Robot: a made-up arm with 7 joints.
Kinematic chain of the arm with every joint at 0, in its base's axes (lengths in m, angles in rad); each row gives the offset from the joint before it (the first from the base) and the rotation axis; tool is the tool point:
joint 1: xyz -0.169 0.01 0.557 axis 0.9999 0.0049 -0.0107
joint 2: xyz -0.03 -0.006 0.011 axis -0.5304 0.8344 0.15
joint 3: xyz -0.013 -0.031 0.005 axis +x
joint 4: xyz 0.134 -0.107 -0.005 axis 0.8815 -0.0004 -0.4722
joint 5: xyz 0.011 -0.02 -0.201 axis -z
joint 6: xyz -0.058 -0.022 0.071 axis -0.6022 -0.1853 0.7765
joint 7: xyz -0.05 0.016 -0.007 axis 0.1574 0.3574 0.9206
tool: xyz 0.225 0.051 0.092
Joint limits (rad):
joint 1: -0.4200..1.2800
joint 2: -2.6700..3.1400
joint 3: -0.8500..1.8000
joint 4: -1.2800..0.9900
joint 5: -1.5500..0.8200
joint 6: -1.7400..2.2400
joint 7: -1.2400..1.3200
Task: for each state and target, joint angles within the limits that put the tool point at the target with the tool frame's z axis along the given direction. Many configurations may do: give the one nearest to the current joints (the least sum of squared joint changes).
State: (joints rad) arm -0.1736 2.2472 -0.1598 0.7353 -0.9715 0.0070 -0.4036
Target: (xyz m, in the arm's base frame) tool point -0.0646 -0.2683 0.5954 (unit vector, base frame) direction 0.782 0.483 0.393
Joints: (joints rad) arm -0.2906 1.9214 0.2177 0.9098 -0.8176 0.1910 -1.1112
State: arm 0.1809 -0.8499 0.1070 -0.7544 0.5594 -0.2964 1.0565
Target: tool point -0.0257 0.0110 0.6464 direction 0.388 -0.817 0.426
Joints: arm -0.2032 -0.4398 0.8462 -0.1893 -0.1434 -0.7523 1.3200
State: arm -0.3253 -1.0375 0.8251 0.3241 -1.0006 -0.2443 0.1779
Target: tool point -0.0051 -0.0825 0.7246 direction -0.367 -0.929 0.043
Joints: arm -0.2886 -1.2464 0.6766 0.1542 -0.8320 -0.2513 -0.1975
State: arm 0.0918 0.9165 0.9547 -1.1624 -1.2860 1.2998 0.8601
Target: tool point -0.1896 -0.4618 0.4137 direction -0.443 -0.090 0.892
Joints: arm -0.1266 0.6402 0.8394 -1.2315 -1.1430 1.4310 0.8663
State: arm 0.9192 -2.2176 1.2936 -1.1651 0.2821 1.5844 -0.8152
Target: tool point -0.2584 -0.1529 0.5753 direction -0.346 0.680 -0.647
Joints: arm 0.6128 -2.1705 1.6900 -0.4636 0.6593 1.4628 -0.8003
